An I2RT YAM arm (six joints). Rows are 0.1 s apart.
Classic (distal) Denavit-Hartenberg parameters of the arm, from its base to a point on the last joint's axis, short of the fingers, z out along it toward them. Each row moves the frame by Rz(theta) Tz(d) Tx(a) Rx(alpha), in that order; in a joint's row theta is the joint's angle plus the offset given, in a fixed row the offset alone. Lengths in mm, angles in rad.
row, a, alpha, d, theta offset
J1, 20, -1.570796, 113.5, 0
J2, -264, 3.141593, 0, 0
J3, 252.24, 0, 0, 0.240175
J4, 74, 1.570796, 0, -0.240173
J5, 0, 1.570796, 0, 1.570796
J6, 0, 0, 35.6, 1.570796
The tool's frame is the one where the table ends.
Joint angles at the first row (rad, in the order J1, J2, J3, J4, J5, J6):
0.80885, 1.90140, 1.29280, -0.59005, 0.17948, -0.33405
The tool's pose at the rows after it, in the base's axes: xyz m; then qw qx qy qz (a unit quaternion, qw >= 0):
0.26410 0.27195 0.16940 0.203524 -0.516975 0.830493 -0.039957
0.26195 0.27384 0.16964 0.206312 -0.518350 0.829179 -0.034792
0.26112 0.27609 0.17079 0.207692 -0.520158 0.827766 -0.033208
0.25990 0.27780 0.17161 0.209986 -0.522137 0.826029 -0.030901
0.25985 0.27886 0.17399 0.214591 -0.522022 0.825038 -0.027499
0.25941 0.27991 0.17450 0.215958 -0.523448 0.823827 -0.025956
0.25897 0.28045 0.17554 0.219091 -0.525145 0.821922 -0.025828
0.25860 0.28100 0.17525 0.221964 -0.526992 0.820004 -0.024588
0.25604 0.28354 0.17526 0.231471 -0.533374 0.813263 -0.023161
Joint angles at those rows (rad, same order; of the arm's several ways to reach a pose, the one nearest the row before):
0.81675, 1.89530, 1.27728, -0.57309, 0.17885, -0.33129
0.82368, 1.89230, 1.27317, -0.56494, 0.17219, -0.32751
0.82920, 1.89352, 1.27924, -0.56681, 0.17104, -0.32670
0.83439, 1.89224, 1.28011, -0.56371, 0.16874, -0.32683
0.83601, 1.88839, 1.28319, -0.56000, 0.16499, -0.32626
0.83853, 1.88834, 1.28472, -0.55821, 0.16298, -0.32741
0.84043, 1.88540, 1.28393, -0.55391, 0.16404, -0.33131
0.84198, 1.88439, 1.28016, -0.54462, 0.16265, -0.33533
0.85160, 1.87923, 1.26938, -0.51920, 0.16473, -0.34641

